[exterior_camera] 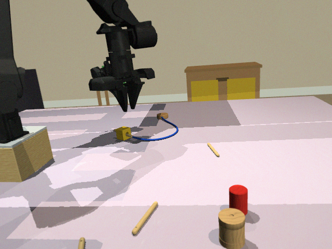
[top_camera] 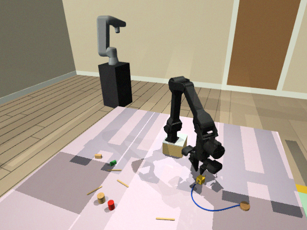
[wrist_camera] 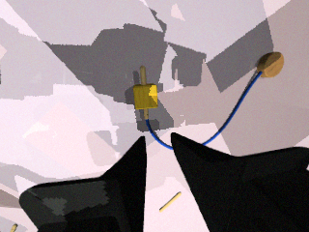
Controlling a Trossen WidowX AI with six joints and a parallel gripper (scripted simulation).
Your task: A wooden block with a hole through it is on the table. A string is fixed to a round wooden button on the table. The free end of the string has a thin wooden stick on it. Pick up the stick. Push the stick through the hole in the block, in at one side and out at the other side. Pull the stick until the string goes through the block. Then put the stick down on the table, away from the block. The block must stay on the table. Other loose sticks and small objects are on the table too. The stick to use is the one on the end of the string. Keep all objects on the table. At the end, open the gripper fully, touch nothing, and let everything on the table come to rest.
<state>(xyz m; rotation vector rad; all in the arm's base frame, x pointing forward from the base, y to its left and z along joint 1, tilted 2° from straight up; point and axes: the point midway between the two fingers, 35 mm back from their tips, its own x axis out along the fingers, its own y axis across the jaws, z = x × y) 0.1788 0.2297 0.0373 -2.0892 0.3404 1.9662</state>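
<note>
My gripper tip is now 70 mm above the yellow block, 30 mm past it and 10 mm to the right of it. Also, from my gripper tip: red cylinder 310 mm ahead, 270 mm to the right, 70 mm below; then round wooden button 220 mm to the left, 80 mm below, 10 mm ahead; then thin wooden stick 70 mm below, 20 mm behind.
</note>
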